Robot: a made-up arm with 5 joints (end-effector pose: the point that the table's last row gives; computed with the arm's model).
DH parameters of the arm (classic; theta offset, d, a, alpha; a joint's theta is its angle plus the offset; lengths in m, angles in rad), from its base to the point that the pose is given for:
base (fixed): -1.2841 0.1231 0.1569 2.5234
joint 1: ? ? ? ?
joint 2: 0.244 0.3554 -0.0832 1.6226
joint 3: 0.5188 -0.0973 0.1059 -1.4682
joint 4: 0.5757 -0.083 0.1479 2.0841
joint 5: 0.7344 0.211 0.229 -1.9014
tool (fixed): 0.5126 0.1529 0 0
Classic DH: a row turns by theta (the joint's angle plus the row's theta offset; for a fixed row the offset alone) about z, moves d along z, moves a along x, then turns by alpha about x.
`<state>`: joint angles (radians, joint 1 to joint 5).
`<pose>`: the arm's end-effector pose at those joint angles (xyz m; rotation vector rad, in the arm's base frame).
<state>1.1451 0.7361 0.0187 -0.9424 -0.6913</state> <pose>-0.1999 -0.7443 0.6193 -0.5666 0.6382 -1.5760</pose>
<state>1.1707 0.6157 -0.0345 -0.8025 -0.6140</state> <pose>-0.2059 -0.7393 0.6332 -0.6370 0.6913 -1.5697</pose>
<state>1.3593 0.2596 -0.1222 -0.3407 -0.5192</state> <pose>-0.3097 -0.6922 0.6791 -0.6604 0.8176 -1.6349</pose>
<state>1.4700 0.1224 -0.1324 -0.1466 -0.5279</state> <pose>-0.3772 -0.6532 0.6965 -0.6010 0.8603 -1.6924</pose>
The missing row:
joint 1: 0.3471 0.0211 0.3033 2.1603
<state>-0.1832 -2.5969 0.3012 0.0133 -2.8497</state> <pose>0.3392 -0.2739 0.5298 -0.2261 0.4171 -2.4199</pose>
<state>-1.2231 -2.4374 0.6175 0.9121 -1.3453</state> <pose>0.9645 -0.1017 0.2799 -1.7980 1.4117 -0.6851</pose>
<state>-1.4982 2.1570 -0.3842 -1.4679 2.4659</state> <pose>0.2997 -0.1859 0.1207 0.1647 -1.3040 0.2510</pose>
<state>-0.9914 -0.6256 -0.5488 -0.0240 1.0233</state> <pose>0.5465 -0.1892 0.1487 -1.2376 -0.7310 0.4585</pose>
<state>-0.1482 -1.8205 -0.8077 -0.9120 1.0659</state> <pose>0.3905 -0.3189 0.0206 2.2547 0.2574 0.3903</pose>
